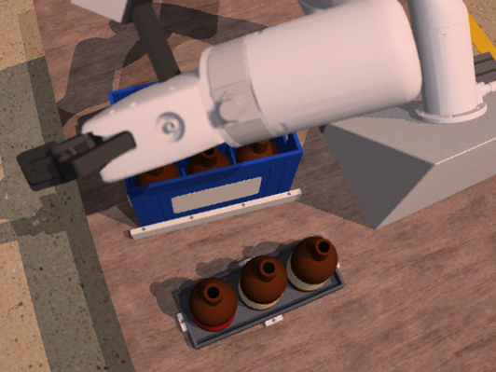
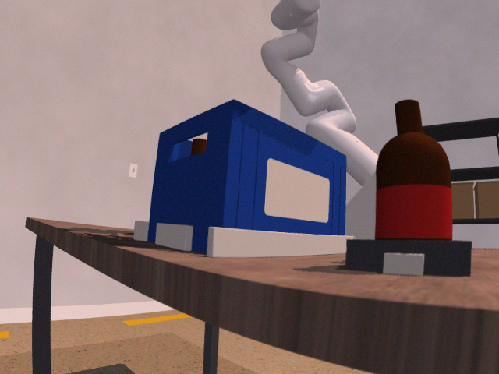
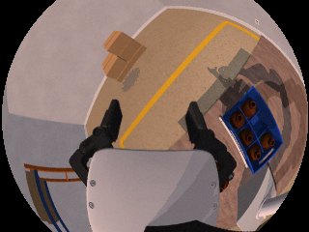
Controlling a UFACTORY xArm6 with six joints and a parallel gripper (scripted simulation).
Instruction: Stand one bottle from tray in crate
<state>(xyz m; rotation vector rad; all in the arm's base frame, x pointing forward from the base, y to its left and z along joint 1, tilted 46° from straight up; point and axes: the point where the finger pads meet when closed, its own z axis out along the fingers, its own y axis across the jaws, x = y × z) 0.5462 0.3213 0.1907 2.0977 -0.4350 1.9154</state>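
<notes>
Right now the red-labelled bottle is 11 cm behind my hand, 9 cm to the left of it and 38 cm below it. Round my hand: grey tray: 19 cm behind, 8 cm to the left, 45 cm below; blue crate: 16 cm behind, 17 cm to the right, 38 cm below; cream-labelled bottle: 28 cm behind, 7 cm to the left, 38 cm below.
</notes>
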